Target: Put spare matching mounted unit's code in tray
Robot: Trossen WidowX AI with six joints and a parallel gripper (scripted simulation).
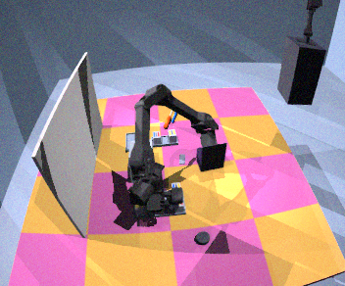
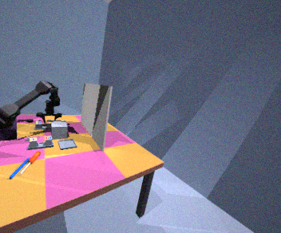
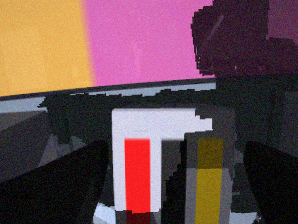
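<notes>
Right now the grey tray is 120 mm ahead of my gripper tip, 410 mm to the right of it and 20 mm below it. Also, from my gripper tip: grey panel (310 mm ahead, 220 mm to the right, 200 mm above); black disc (160 mm behind, 140 mm to the left, 10 mm below); mounted unit (70 mm ahead, 220 mm to the right, 30 mm above).
</notes>
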